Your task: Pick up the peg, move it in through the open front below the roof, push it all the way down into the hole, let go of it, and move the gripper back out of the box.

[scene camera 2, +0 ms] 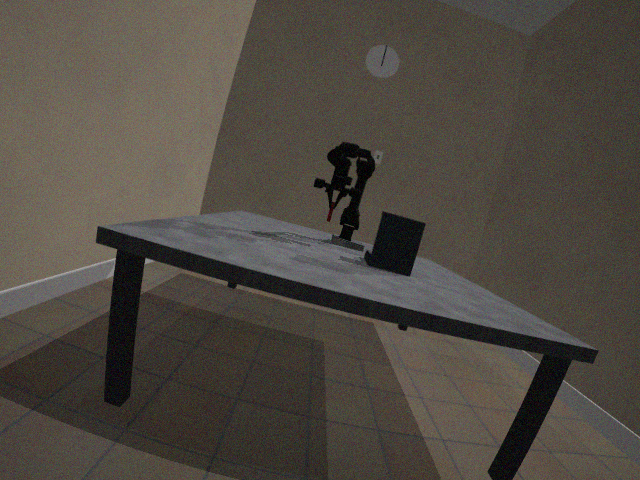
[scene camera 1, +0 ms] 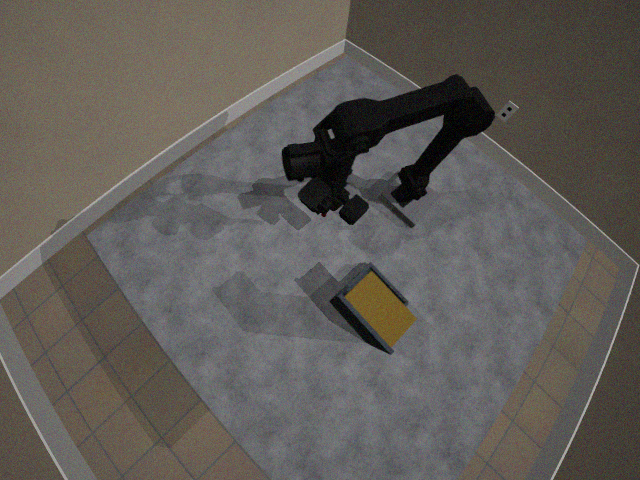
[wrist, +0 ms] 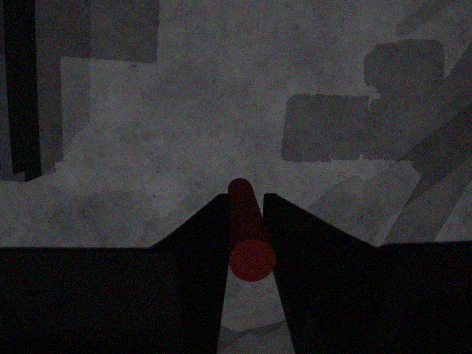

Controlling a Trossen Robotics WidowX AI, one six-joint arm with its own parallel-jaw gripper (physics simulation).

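Pixels of known places: gripper, fingertip midpoint: point(scene camera 2: 331, 208) point(wrist: 246, 204); arm's base, link origin: point(scene camera 2: 344, 238) point(scene camera 1: 403, 195).
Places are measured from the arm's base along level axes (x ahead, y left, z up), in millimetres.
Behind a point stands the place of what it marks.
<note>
A red round peg point(scene camera 2: 329, 214) {z 105, x 292, y -76 mm} point(wrist: 246, 215) {z 137, x 293, y -73 mm} is held between the fingertips of my gripper point(scene camera 2: 330, 207) {z 129, x 295, y -73 mm} point(wrist: 246, 204) {z 129, x 295, y -73 mm}, which is shut on it. The peg points down and hangs above the table, slightly tilted in scene camera 2. In scene camera 1 a small red bit of the peg point(scene camera 1: 324, 213) shows under the gripper. The box, with a yellow roof point(scene camera 1: 379, 308) {z 169, x 352, y 193 mm} and dark blue-grey walls, stands on the table apart from the gripper; its dark side wall point(scene camera 2: 398, 243) {z 73, x 399, y 203 mm} shows in scene camera 2. In the wrist view a box wall point(wrist: 22, 90) {z -13, x 315, y 112 mm} is at the upper left. The hole is hidden.
The arm's base point(scene camera 1: 410, 186) stands on the grey table point(scene camera 1: 330, 392) {z -33, x 553, y 316 mm} point(scene camera 2: 289, 273) {z -33, x 820, y -77 mm}, behind the box in scene camera 2. Shadows of the arm and box lie across the table top. Walls with a socket point(scene camera 1: 507, 111) and a clock point(scene camera 2: 382, 60) stand beyond.
</note>
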